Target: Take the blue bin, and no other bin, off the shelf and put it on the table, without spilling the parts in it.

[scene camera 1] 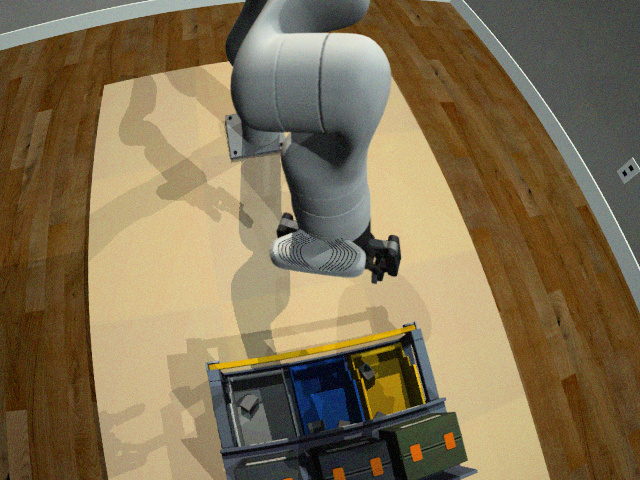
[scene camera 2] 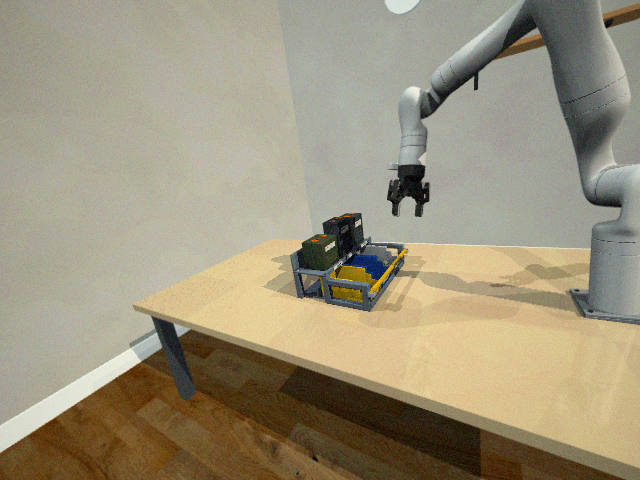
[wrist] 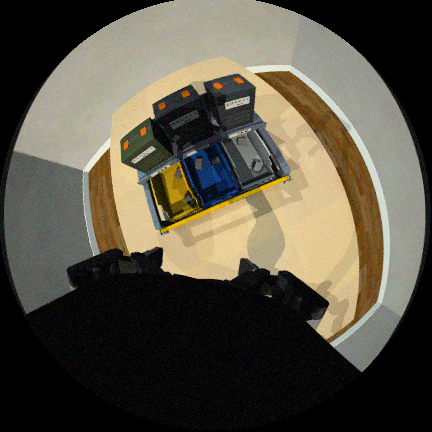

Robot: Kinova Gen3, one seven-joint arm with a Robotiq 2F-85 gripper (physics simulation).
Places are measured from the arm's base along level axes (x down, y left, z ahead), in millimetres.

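Pixels of known places: gripper, fingertip midpoint: (scene camera 2: 407, 216) (wrist: 200, 262); arm's base at its link origin: (scene camera 1: 261, 131) (scene camera 2: 615, 305).
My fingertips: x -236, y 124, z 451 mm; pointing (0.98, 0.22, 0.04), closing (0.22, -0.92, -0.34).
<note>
For each thing: its top centre in the pictures, then the offset to it from my fingertips. "*": a spot on its surface instead. Level surfaces: height alone.
- blue bin at its top centre: (scene camera 1: 330, 406) (wrist: 205, 165) (scene camera 2: 362, 260) dx +169, dy -5, dz +179 mm
- grey-blue shelf at a spot on its surface: (scene camera 1: 428, 364) (wrist: 148, 205) * dx +165, dy +174, dz +122 mm
- grey bin at its top centre: (scene camera 1: 263, 419) (wrist: 246, 148) (scene camera 2: 373, 249) dx +169, dy -115, dz +199 mm
- yellow bin at its top centre: (scene camera 1: 393, 390) (wrist: 167, 184) (scene camera 2: 349, 272) dx +169, dy +106, dz +161 mm
- yellow rail at its top centre: (scene camera 1: 315, 350) (wrist: 222, 204) (scene camera 2: 390, 266) dx +185, dy -22, dz +78 mm
- green box at its top centre: (scene camera 1: 433, 447) (wrist: 133, 137) (scene camera 2: 319, 238) dx +51, dy +123, dz +258 mm
- table at its surface level: dx +250 mm
The blue bin (scene camera 1: 330, 405) (scene camera 2: 368, 264) (wrist: 212, 177) sits upright in the middle of the lower front level of the grey-blue shelf (scene camera 1: 428, 364) (scene camera 2: 356, 284) (wrist: 153, 212), between the grey bin (scene camera 1: 273, 413) (scene camera 2: 378, 253) (wrist: 247, 162) and the yellow bin (scene camera 1: 391, 387) (scene camera 2: 347, 290) (wrist: 173, 188). Small grey parts lie in the blue bin. My gripper (scene camera 2: 407, 212) (wrist: 200, 262) is open and empty, pointing down, high above the table on the robot's side of the shelf. In scene camera 1 the arm hides most of the gripper.
A yellow rail (scene camera 1: 315, 348) (scene camera 2: 388, 273) (wrist: 226, 205) runs along the shelf's front. A green box (scene camera 1: 431, 445) (scene camera 2: 320, 253) (wrist: 145, 149) and two dark boxes (wrist: 182, 117) (wrist: 231, 102) stand on the raised back level. The table (scene camera 1: 170, 289) (scene camera 2: 465, 356) (wrist: 320, 210) extends around the shelf.
</note>
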